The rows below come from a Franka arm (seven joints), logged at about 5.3 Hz.
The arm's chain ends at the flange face. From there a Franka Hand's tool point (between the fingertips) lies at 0.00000 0.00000 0.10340 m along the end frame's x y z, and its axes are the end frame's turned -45 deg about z.
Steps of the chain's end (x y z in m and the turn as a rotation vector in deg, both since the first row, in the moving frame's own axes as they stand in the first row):
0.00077 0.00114 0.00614 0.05 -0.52 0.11
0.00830 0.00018 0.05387 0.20 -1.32 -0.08
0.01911 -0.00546 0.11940 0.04 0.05 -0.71
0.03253 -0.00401 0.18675 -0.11 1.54 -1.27
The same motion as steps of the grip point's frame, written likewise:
-0.00086 0.00062 0.00614 0.40 -0.33 0.11
0.00431 0.00406 0.05384 1.07 -0.79 -0.08
0.01749 0.00966 0.11940 -0.01 0.06 -0.71
0.02769 0.02225 0.18671 -1.17 1.01 -1.27

